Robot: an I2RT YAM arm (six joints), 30 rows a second.
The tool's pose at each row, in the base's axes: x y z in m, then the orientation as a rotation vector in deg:
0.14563 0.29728 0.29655 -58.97 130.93 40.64
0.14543 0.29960 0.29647 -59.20 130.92 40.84
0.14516 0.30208 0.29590 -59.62 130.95 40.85
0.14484 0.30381 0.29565 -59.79 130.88 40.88
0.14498 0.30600 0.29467 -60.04 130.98 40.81
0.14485 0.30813 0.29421 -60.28 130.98 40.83
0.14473 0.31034 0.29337 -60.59 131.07 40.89
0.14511 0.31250 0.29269 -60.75 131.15 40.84
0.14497 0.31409 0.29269 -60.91 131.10 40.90
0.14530 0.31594 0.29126 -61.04 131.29 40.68
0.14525 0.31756 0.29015 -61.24 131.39 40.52
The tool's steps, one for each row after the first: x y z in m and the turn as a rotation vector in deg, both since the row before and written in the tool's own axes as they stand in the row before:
-0.00101 0.00146 0.00151 -0.22 0.08 -0.08
-0.00073 0.00148 0.00195 -0.14 0.22 -0.21
-0.00054 0.00117 0.00122 -0.07 0.02 -0.12
-0.00057 0.00089 0.00216 -0.04 0.21 -0.10
-0.00073 0.00119 0.00168 -0.09 0.11 -0.12
-0.00054 0.00113 0.00201 -0.15 0.22 -0.11
-0.00091 0.00074 0.00198 -0.02 0.15 -0.06
-0.00076 0.00100 0.00099 -0.09 0.03 -0.09
-0.00024 0.00042 0.00231 0.10 0.24 -0.03
-0.00012 0.00067 0.00184 0.04 0.19 -0.10

